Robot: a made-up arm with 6 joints.
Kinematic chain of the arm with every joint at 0, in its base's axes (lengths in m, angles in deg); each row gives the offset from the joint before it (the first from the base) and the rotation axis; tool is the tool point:
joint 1: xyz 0 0 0.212 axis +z
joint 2: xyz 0 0.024 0 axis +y
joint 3: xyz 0 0 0.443 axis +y
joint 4: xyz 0 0 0.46 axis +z
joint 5: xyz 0 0 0 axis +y
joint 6: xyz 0 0 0.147 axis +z
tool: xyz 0 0 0
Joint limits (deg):
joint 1: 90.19..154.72
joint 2: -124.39..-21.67
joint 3: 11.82..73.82
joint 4: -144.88..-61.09
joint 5: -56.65..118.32
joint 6: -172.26..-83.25
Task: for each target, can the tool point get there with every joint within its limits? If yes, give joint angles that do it. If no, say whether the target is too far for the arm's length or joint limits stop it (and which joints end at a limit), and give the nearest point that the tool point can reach.
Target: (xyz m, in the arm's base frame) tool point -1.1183 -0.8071 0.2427
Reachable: no: too far | nearest point -0.1441 -0.8212 0.2538 | short by 0.974 m
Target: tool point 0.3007 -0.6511 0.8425
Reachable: yes | joints 109.51 -67.96 42.43 -129.35 52.37 -90.05
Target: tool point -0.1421 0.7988 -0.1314
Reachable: no: joint limits stop it (at a limit: joint 1, joint 2, joint 3, joint 4, joint 5) | nearest point -0.0957 0.3248 0.8762 | short by 1.115 m
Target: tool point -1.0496 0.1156 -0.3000
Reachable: no: too far | nearest point -0.1345 -0.8473 -0.2894 | short by 1.328 m
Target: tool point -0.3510 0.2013 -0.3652
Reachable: no: joint limits stop it (at a limit: joint 1, joint 2, joint 3, joint 4, joint 5) | nearest point 0.0527 -0.6851 -0.2857 | short by 0.977 m
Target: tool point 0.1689 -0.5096 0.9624
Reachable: yes | joints 100.48 -59.57 51.40 -127.09 56.11 -89.95
